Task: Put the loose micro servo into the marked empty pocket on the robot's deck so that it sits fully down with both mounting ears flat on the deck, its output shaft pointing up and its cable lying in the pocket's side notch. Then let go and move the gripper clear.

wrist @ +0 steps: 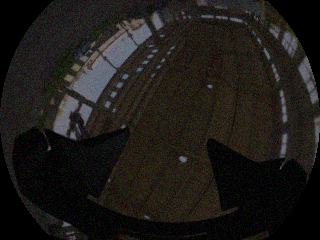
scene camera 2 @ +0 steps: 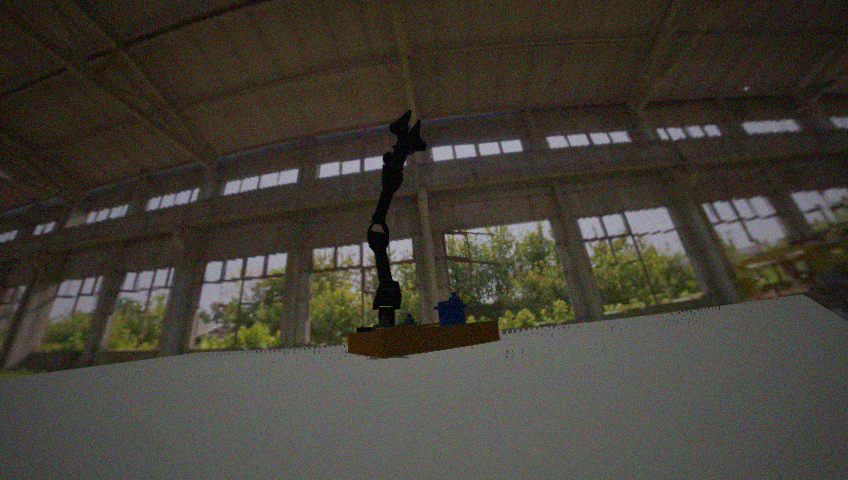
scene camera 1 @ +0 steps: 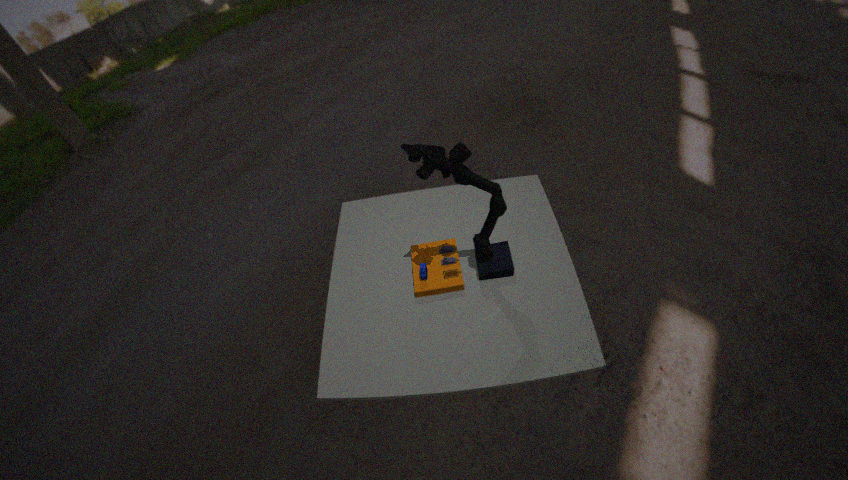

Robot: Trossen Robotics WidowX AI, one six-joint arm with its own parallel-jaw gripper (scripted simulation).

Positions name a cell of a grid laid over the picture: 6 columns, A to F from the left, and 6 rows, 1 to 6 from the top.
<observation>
My gripper (scene camera 1: C2) is open, holding nothing. Further things: a blue micro servo (scene camera 2: D4) and an orange deck (scene camera 1: D4).
My gripper shows as well in the wrist view (wrist: D4) and in scene camera 2 (scene camera 2: C2). The wrist view does not show the blue micro servo: it is out of frame.
</observation>
